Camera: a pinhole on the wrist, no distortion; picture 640 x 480 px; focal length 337.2 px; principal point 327.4 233.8 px. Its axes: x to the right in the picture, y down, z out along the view. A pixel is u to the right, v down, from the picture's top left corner.
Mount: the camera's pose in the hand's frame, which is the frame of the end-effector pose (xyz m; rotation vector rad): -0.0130 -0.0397 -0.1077 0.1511 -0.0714 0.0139
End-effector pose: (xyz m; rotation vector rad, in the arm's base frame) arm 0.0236 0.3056 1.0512 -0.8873 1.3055 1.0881
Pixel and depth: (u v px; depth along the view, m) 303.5 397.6 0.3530
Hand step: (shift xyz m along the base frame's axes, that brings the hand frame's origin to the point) 0.0068 0.2660 0.0961
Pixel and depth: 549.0 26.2 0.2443
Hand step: 0.2423 0.0683 -0.1391
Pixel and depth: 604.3 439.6 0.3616
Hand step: -0.0466 0.3530 -0.2133
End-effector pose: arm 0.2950 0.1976 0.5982 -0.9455 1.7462 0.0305
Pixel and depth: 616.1 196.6 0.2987
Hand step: 0.2095 -0.1146 -0.2135
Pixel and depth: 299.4 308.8 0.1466
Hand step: 0.0534 0.0190 0.0253
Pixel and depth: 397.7 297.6 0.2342
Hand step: 0.1229 0.0291 -0.0560
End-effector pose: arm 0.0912 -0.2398 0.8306 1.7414 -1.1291 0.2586
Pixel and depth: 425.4 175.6 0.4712
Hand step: 0.0867 -0.3321 -0.2292
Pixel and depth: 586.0 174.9 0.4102
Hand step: 0.1833 -0.3982 -0.0820
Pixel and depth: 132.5 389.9 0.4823
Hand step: -0.3803 -0.1337 -0.3199
